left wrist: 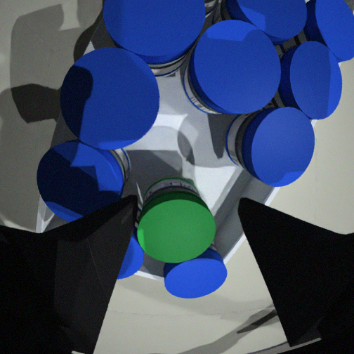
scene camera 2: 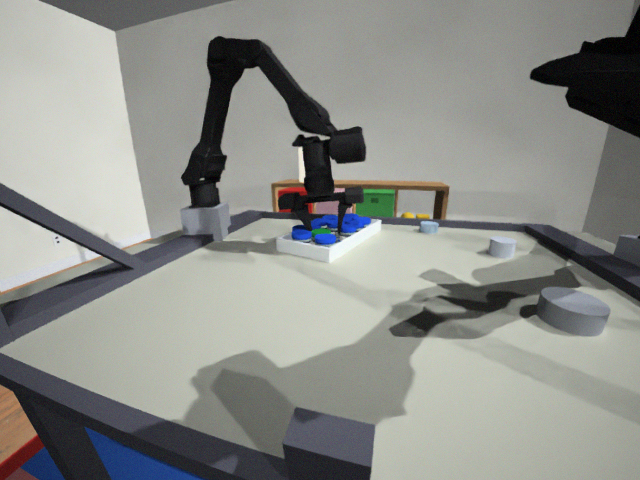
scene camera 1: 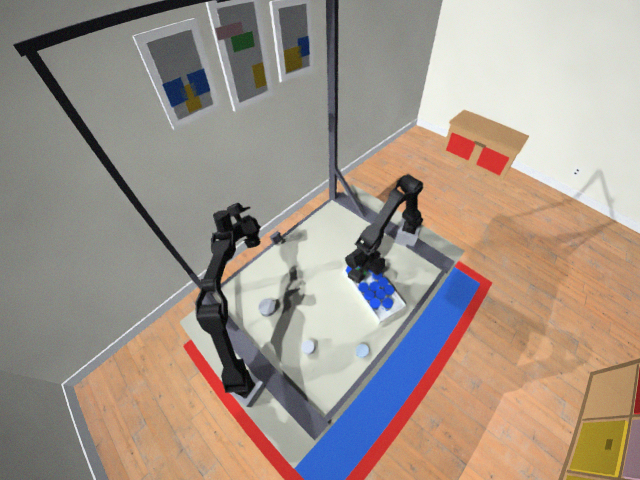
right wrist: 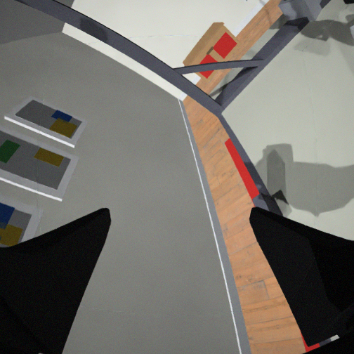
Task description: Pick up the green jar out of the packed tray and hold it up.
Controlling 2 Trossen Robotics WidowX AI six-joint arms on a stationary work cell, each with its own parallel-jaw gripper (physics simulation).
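Places are measured from the left arm's base along level axes (x ahead, y left, z up), in millimetres.
Pixels of known places: left gripper, fingertip midpoint: (scene camera 2: 325, 234) (scene camera 1: 362, 275); right gripper, fingertip midpoint: (scene camera 1: 254, 216); left arm's base, link origin: (scene camera 2: 205, 205) (scene camera 1: 409, 228); right arm's base, link origin: (scene camera 1: 244, 386).
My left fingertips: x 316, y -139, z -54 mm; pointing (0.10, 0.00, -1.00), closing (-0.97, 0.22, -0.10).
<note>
For each thing: its middle in the pictures, then the offset to it from my left fingertips.
- green jar, body centre: (scene camera 2: 321, 239) dz -8, dx -11, dy -10 mm
- grey cylinder, body centre: (scene camera 2: 570, 309) (scene camera 1: 267, 307) dz -18, dx +300, dy -327 mm
- small white cylinder, body centre: (scene camera 2: 501, 247) (scene camera 1: 308, 347) dz -16, dx +385, dy -88 mm
The green jar (scene camera 1: 363, 271) (scene camera 2: 321, 232) (left wrist: 176, 230) stands in the white tray (scene camera 1: 383, 318) (scene camera 2: 303, 250) (left wrist: 167, 122) near one end, with blue-lidded jars (scene camera 1: 375, 294) (scene camera 2: 325, 239) (left wrist: 235, 67) around it. My left gripper (scene camera 2: 325, 230) (left wrist: 188, 203) is open and empty. It points down over that end of the tray, its fingertips low on either side of the green lid; in the left wrist view the lid is nearer the left-hand finger. My right gripper (right wrist: 181, 215) is open and empty, raised away from the tray. Whether a left finger touches a lid is unclear.
A grey cylinder (scene camera 1: 266, 306) (scene camera 2: 572, 311), a small white cylinder (scene camera 1: 308, 346) (scene camera 2: 502, 247) and a light blue one (scene camera 1: 362, 349) (scene camera 2: 428, 226) stand on the table, apart from the tray. Dark frame bars edge the table. Blue jars stand close beside the left fingers.
</note>
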